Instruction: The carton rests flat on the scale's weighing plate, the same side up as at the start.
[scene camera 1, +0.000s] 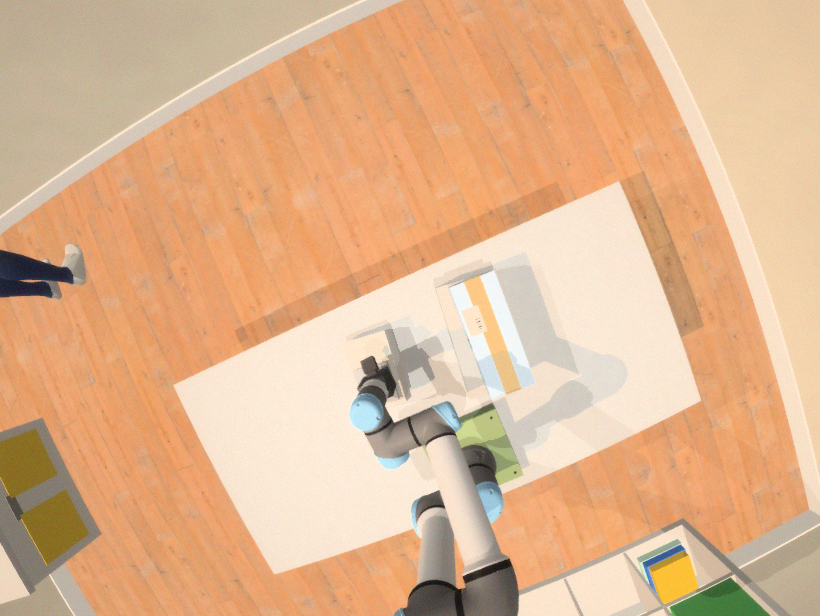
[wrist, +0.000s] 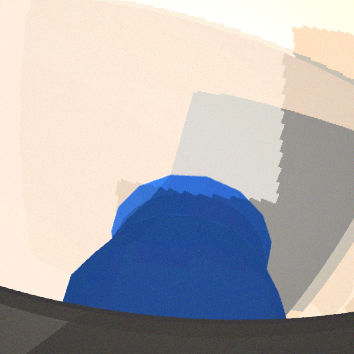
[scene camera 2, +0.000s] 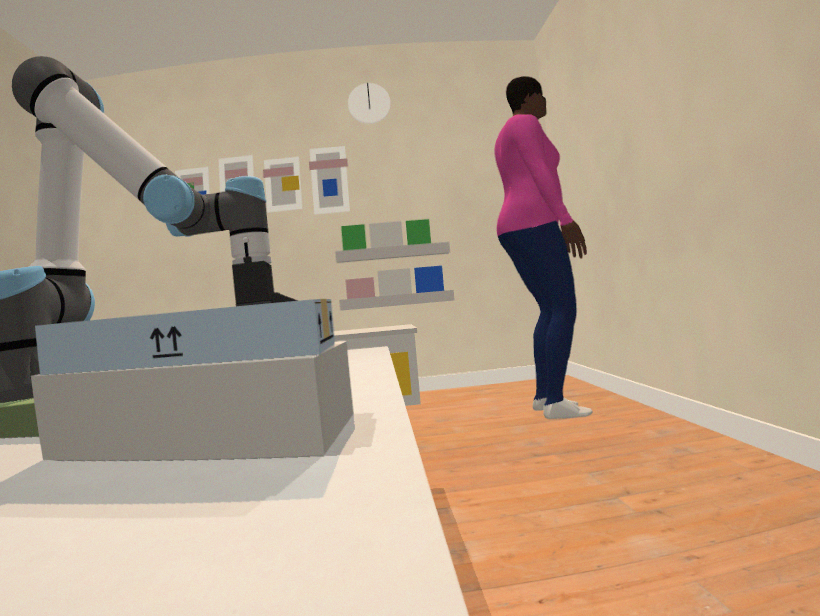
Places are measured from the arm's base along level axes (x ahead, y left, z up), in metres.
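Where they show: hand, its tool point: (wrist: 177,210); arm's base, origin of its link: (scene camera 1: 473,465) (scene camera 2: 27,395).
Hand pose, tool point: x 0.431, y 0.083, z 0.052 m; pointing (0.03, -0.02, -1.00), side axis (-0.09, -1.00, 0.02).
Observation:
Each offset is from my tool point to the centre of the thing. Level surfaces: height alone.
The carton, a pale beige box {0.020 m ahead, 0.014 m left, 0.034 m down} (scene camera 1: 363,346) (wrist: 100,125) with a grey patch on top, is upright under my tool in scene camera 1; the arm partly covers it. My gripper (scene camera 1: 377,383) (scene camera 2: 254,297) (wrist: 192,250), a blue suction cup on a black tool, points down and is shut on the carton's top. In scene camera 2 the cup and carton are hidden behind a light blue box. The scale is hard to make out: a low pale surface {0.096 m down} (scene camera 1: 434,389) shows beside the carton, partly under arm and shadow. Whether the carton's underside touches the weighing plate is hidden.
A light blue box {0.059 m back, 0.352 m right, 0.038 m up} (scene camera 1: 490,324) (scene camera 2: 232,338) with orange tape rests on a grey block {0.055 m back, 0.337 m right, 0.044 m down} (scene camera 1: 450,331) (scene camera 2: 178,411), right of the carton in scene camera 1. A green plate (scene camera 1: 490,431) is at the arm's base. A person (scene camera 1: 33,268) (scene camera 2: 530,179) stands off the table.

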